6 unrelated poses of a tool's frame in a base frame.
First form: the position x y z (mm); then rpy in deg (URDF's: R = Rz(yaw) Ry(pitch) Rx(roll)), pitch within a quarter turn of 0, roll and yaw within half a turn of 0.
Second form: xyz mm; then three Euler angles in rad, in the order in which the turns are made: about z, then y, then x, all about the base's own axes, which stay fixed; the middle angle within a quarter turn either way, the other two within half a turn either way. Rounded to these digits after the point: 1 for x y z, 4 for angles.
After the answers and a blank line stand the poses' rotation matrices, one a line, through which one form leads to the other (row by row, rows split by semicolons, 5 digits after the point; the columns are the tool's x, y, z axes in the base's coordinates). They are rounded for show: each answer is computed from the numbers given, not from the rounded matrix.
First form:
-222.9 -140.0 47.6 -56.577 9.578 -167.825
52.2 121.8 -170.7 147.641 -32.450 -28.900
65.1 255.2 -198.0 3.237 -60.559 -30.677
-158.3 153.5 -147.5 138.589 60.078 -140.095
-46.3 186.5 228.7 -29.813 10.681 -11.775
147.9 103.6 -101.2 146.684 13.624 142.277
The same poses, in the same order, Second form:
-222.9 -140.0 47.6 -2.8860 0.0865 0.9942
52.2 121.8 -170.7 0.7289 0.1386 2.3742
65.1 255.2 -198.0 -0.8352 -0.8893 -0.6778
-158.3 153.5 -147.5 1.9646 0.0744 -1.9553
-46.3 186.5 228.7 -0.0900 0.2619 -0.4892
147.9 103.6 -101.2 -2.6527 0.5141 -2.7726

-0.96388 0.25192 0.08643; -0.20796 -0.50914 -0.83518; -0.16639 -0.82299 0.54314
0.73877 -0.65965 0.13813; -0.40782 -0.60073 -0.68761; 0.53656 0.45165 -0.71282
0.42274 0.46709 -0.77661; -0.25078 0.88377 0.39504; 0.87086 0.02775 0.49074
-0.38265 -0.92090 0.07430; -0.32000 0.20755 0.92440; -0.86671 0.32995 -0.37411
0.96200 0.08685 0.25888; -0.20053 0.86820 0.45389; -0.18534 -0.48856 0.85262
-0.76872 0.40896 0.49175; 0.59463 0.74014 0.31402; -0.23555 0.53380 -0.81214

